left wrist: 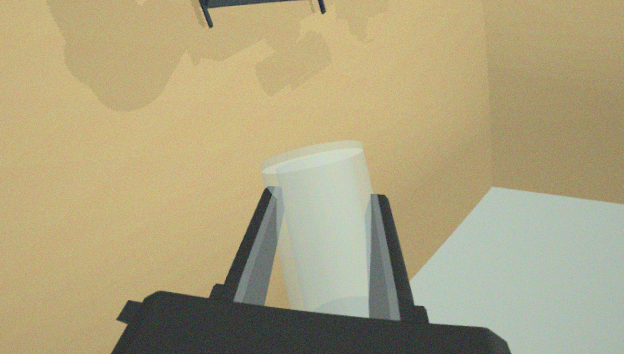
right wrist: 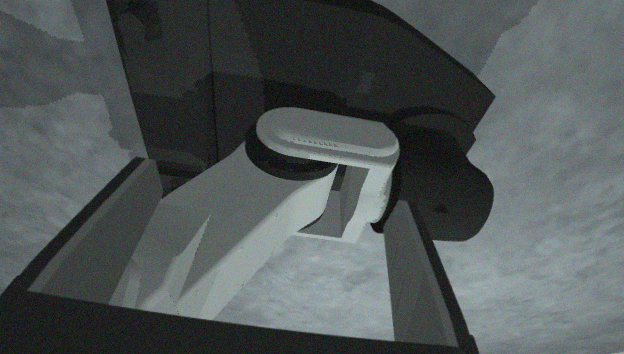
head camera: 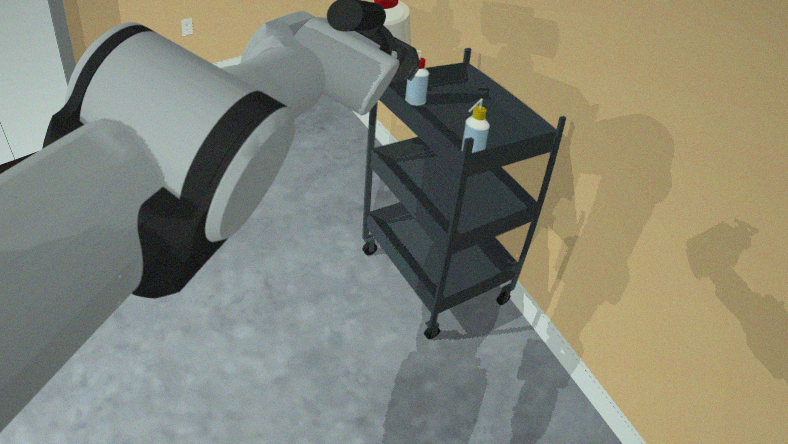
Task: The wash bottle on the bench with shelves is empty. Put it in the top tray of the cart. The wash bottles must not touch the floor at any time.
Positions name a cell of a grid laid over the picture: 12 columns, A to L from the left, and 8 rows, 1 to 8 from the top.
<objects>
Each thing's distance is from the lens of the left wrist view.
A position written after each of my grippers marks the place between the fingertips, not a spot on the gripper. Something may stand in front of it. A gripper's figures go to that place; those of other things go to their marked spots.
my left gripper (left wrist: G5): 12 cm
wash bottle (left wrist: G5): 10 cm
</objects>
